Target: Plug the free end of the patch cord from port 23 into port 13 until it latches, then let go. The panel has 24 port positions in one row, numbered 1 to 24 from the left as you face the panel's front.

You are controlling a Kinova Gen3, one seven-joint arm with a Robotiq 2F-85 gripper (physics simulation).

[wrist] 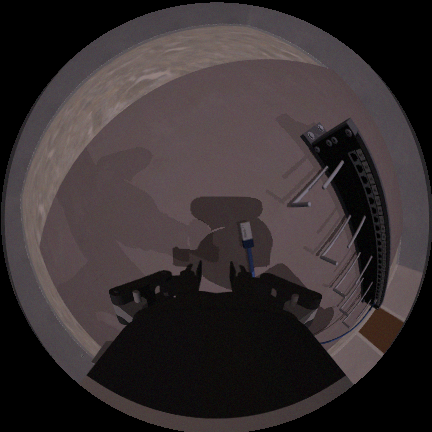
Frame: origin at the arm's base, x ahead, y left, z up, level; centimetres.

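Seen in the pictures: gripper, between the fingertips: [215, 268].
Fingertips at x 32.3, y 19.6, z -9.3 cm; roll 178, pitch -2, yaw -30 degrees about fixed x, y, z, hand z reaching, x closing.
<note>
Offsets run from my fingertips to a thing's top centre. "spot": to the spot under its first point. Level surfaces: height alone.
The free plug {dz -1.7, dx +5.3, dy +1.7 cm} [245, 232], pale with a dark blue boot, lies ahead of my gripper [215, 268] and a little right of the gap between the fingertips. Its blue cord {spot: dz -2.3, dx +4.2, dy -2.3 cm} [251, 260] runs back and passes out of sight behind the right finger. My gripper is partly open, with nothing between its fingers. The black patch panel {dz +7.2, dx +24.4, dy -16.3 cm} [350, 194] stands at the right, with its row of ports curving down the view. Another stretch of blue cord [351, 335] reaches the panel's far, lower end. The port numbers are too small to read.
Several grey wire-guide rods {spot: dz +2.8, dx +18.2, dy +2.7 cm} [334, 175] stick out from the panel's front toward the middle of the view. A metal bracket {spot: dz -1.7, dx +24.1, dy +9.6 cm} [314, 132] sits at the panel's near end. Shadows of the arm and gripper fall across the grey table top {dz -2.9 cm} [220, 115]. A brown patch shows at the lower right.
</note>
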